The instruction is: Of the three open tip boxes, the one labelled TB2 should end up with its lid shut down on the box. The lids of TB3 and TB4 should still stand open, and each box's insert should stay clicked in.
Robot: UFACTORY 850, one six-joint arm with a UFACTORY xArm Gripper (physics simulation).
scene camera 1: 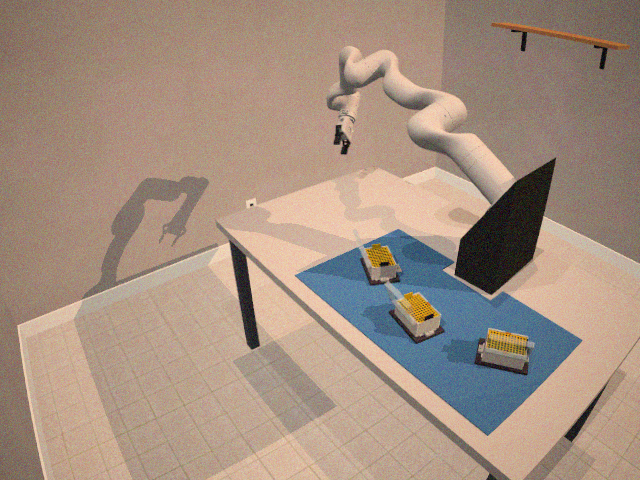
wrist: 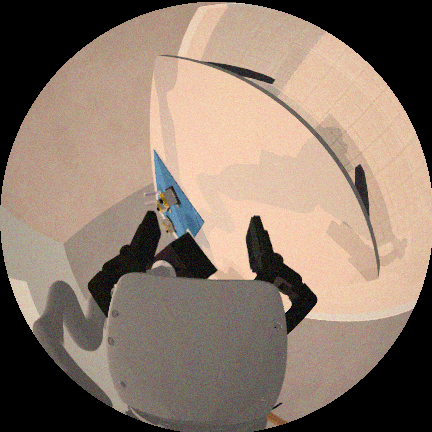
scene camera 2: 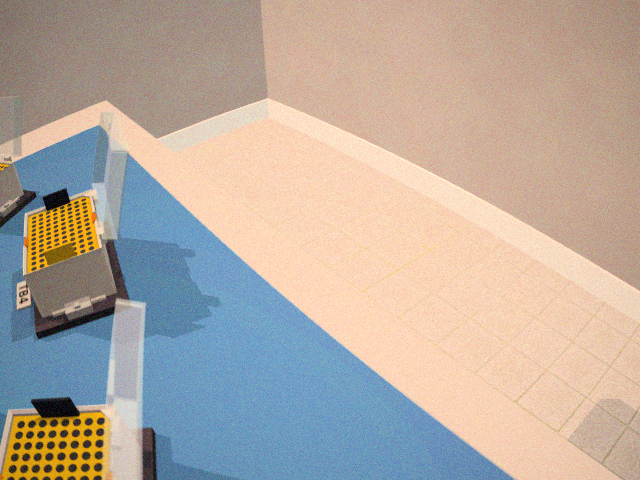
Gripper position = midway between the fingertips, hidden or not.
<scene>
I see my gripper (wrist: pixel 202 224) and a blue mat (scene camera 2: pixel 234 373).
The blue mat is seen too in scene camera 1 (scene camera 1: pixel 485 396) and in the wrist view (wrist: pixel 185 216).
</scene>
